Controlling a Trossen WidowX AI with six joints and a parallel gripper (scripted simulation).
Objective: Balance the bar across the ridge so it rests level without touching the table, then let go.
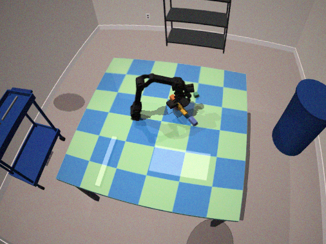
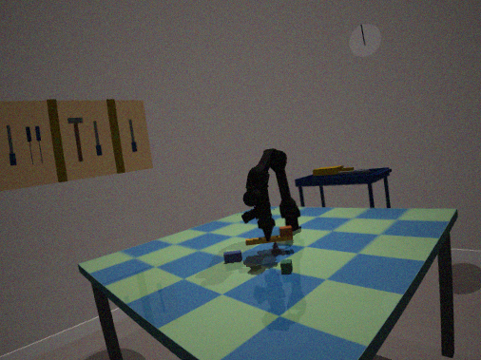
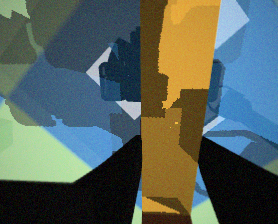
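Right now the purple block is 12 cm ahead of my gripper tip, 8 cm to the right of it and 4 cm below it. Also, from my gripper tip: green block (17 cm to the left, 11 cm ahead, 4 cm below).
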